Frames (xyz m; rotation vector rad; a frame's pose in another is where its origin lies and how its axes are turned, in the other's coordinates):
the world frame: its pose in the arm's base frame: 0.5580 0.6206 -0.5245 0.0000 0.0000 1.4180
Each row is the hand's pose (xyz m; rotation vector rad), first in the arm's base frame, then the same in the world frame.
Working: the arm's base frame: its pose in the world frame: -0.6983 0.4570 0.5245 0.0000 0.0000 -1.4180

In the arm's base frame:
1: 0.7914 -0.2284 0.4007 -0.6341 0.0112 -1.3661
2: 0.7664 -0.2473 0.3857 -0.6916 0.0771 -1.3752
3: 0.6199 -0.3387 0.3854 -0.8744 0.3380 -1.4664
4: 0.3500 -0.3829 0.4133 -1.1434 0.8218 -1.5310
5: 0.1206 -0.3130 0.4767 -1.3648 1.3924 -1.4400
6: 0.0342 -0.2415 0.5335 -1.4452 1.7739 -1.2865
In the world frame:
1: -0.8036 -0.3599 0.9252 -0.6184 0.5497 -2.7175
2: -0.8261 -0.3381 0.9102 -0.6199 0.6644 -2.7127
3: -0.9387 -0.2072 0.9099 -0.5863 1.0915 -2.7339
4: -1.0235 0.0528 0.9378 0.4256 -1.7499 2.5029
5: -0.9893 0.2902 1.0012 0.1481 -2.2272 1.9290
6: -0.9318 0.3865 1.0580 -0.0626 -2.4694 1.5417

